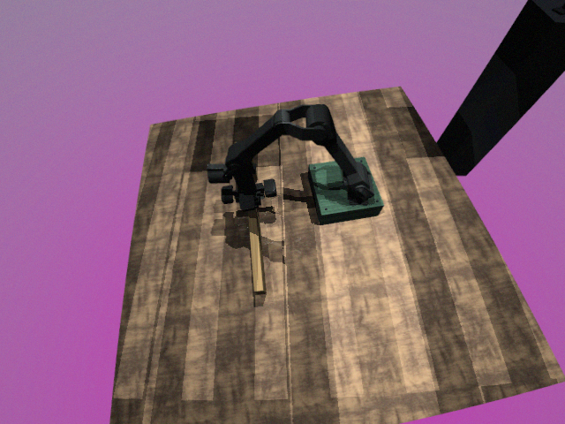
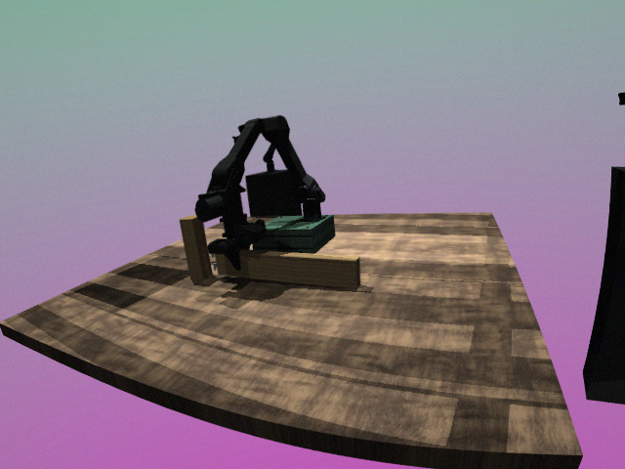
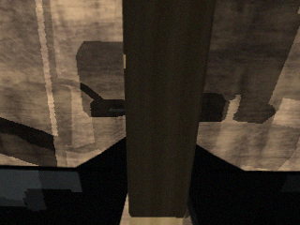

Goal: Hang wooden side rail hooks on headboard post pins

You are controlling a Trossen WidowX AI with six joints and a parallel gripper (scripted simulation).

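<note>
Right now the headboard post is 3 cm ahead of my gripper tip, 14 cm to the right of it and 5 cm above it.
</note>
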